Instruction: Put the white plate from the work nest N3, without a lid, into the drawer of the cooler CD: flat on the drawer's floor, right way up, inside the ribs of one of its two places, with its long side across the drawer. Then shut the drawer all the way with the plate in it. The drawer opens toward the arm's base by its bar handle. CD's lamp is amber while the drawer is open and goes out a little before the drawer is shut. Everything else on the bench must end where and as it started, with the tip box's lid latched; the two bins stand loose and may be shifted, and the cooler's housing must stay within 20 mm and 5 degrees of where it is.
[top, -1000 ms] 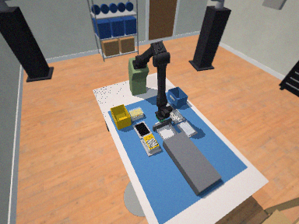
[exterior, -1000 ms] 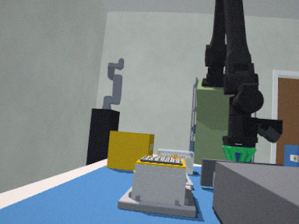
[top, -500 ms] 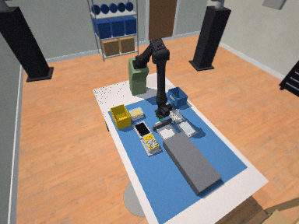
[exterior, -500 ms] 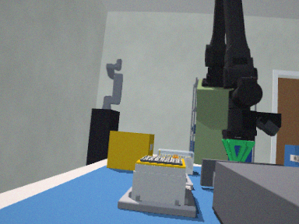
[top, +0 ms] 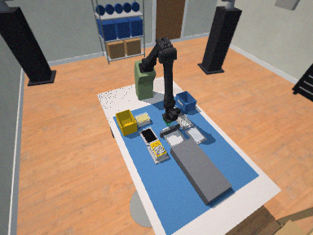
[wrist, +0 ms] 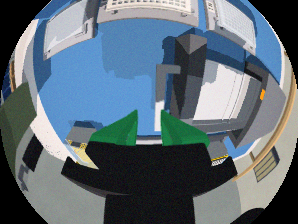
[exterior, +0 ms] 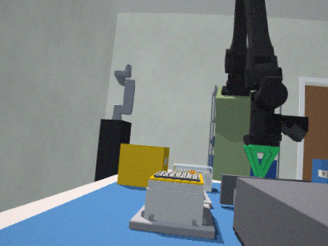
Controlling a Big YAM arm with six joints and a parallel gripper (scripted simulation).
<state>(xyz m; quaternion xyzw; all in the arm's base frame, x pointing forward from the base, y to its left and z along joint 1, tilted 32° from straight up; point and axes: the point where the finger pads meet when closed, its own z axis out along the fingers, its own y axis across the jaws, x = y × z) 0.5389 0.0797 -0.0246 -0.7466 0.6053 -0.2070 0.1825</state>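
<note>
My gripper is now 40 mm past the white plate, 190 mm to the right of it and 60 mm above it. The rest, counted from my hand: black plate 30 mm ahead, 180 mm to the right, 60 mm below; then yellow-topped tip box 200 mm ahead, 150 mm to the right, 20 mm below; then drawer 170 mm ahead, 40 mm to the left, 50 mm below.
</note>
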